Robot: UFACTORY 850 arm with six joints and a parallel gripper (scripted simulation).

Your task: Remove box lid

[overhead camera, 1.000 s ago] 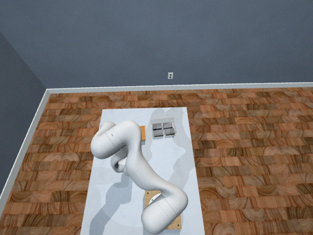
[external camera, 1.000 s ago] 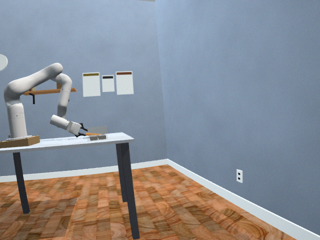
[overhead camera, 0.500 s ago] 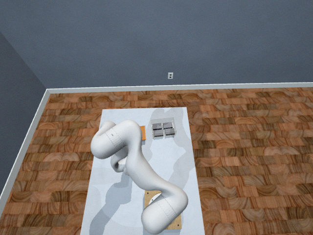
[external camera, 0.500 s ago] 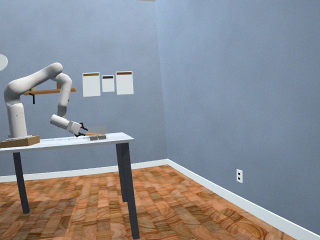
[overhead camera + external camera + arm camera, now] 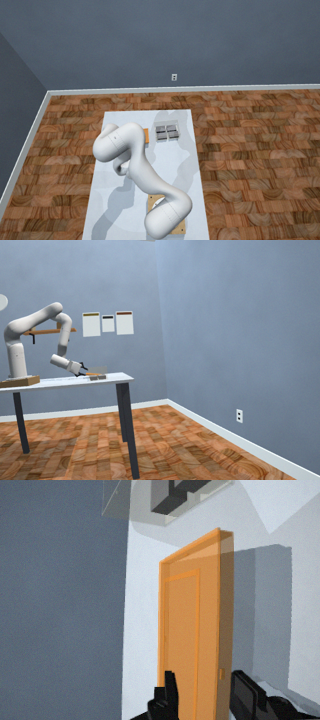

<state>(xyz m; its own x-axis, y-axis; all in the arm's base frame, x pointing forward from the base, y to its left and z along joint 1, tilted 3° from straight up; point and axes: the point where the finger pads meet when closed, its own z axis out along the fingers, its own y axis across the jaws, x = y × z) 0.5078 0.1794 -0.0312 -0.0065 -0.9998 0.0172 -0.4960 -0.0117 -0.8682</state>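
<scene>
The lid lies 8 cm ahead of my hand, 1 cm to the right of it and 3 cm below it. From my hand the other things lie so: box (9 cm ahead, 27 cm to the right, 1 cm below).
</scene>
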